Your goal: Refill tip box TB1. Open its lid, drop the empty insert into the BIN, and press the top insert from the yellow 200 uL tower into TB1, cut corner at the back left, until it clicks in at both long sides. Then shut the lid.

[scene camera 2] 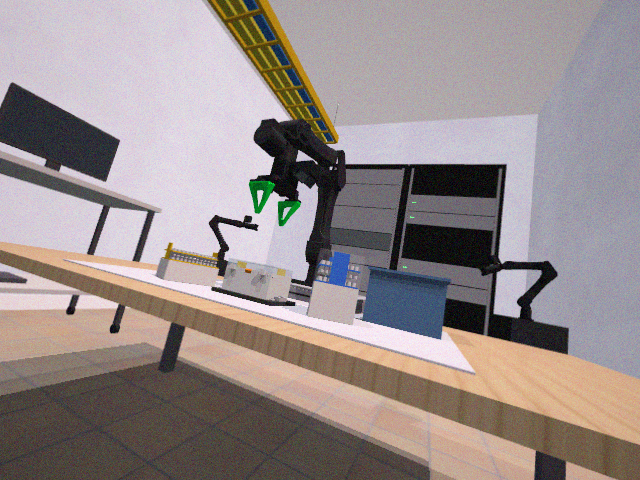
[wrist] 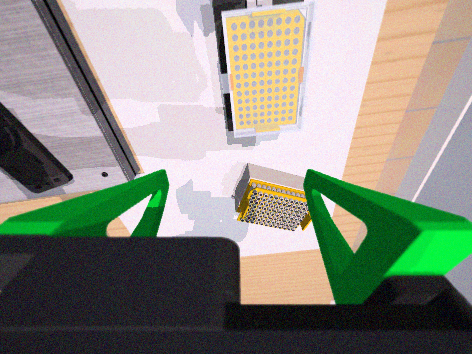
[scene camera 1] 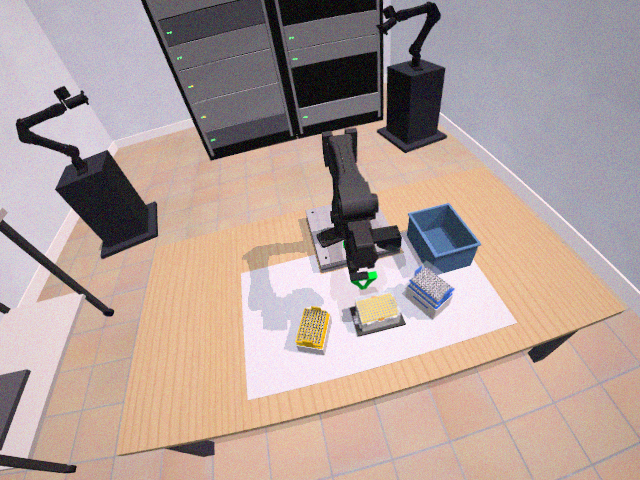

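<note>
TB1 (scene camera 1: 382, 323) (scene camera 2: 248, 285) is a pale box on a black base near the middle of the white mat. Its clear lid (wrist: 267, 132) looks shut over a yellow insert (scene camera 1: 377, 306) (wrist: 266, 70) with rows of holes. The yellow 200 uL tower (scene camera 1: 313, 327) (scene camera 2: 187, 269) (wrist: 276, 206) stands left of TB1 in scene camera 1, filled with tips in its yellow insert. The blue BIN (scene camera 1: 444, 235) (scene camera 2: 405, 303) stands at the back right; its inner floor partly shows. My gripper (scene camera 2: 269, 219) (wrist: 236, 177) is open and empty, high above the mat; one finger is mostly hidden in scene camera 1.
A blue tower (scene camera 1: 430, 290) (scene camera 2: 334, 291) with tips stands between TB1 and the BIN. The arm's metal base plate (scene camera 1: 324, 255) (wrist: 95, 100) lies behind the white mat (scene camera 1: 279, 374) on the wooden table (scene camera 1: 186, 330). Two other arms stand on black pedestals beyond the table.
</note>
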